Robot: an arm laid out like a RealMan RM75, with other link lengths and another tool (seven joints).
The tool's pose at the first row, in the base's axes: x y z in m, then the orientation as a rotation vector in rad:
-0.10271 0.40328 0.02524 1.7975 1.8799 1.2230
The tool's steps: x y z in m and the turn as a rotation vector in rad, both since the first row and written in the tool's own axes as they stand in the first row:
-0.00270 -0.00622 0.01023 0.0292 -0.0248 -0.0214
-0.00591 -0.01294 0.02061 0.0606 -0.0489 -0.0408
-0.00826 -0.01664 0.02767 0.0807 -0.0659 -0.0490
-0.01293 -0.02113 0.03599 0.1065 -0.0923 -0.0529
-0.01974 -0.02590 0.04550 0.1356 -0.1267 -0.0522
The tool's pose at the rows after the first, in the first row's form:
-0.09936 0.40548 0.01364 1.7942 1.9080 1.1665
-0.09616 0.40733 0.00141 1.7934 1.9363 1.1096
-0.09334 0.40833 -0.00634 1.7978 1.9503 1.0726
-0.08974 0.40779 -0.01624 1.8118 1.9608 1.0220
-0.08509 0.40577 -0.02781 1.8339 1.9659 0.9612

